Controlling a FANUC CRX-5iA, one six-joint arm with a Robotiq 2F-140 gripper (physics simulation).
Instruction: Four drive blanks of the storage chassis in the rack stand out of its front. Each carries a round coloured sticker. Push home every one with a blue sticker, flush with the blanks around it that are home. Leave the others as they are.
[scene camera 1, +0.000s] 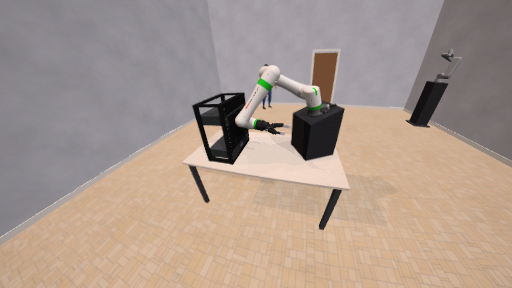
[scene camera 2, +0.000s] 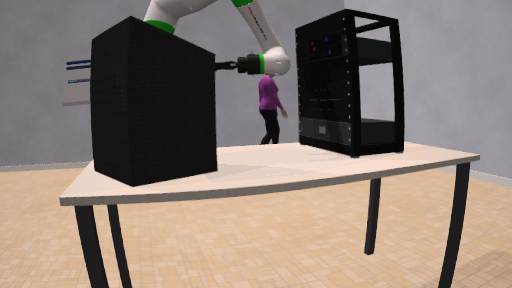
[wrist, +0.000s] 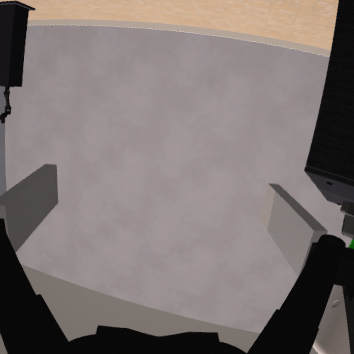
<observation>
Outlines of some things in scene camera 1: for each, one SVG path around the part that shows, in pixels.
A black rack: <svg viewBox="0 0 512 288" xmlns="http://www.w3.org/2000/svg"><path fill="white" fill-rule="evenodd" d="M245 93L221 93L192 105L210 162L233 165L249 142L248 129L238 127L235 123L236 117L246 105ZM222 126L223 136L209 147L203 125ZM200 115L199 108L214 107ZM221 97L221 103L219 104L205 104Z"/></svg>
</observation>
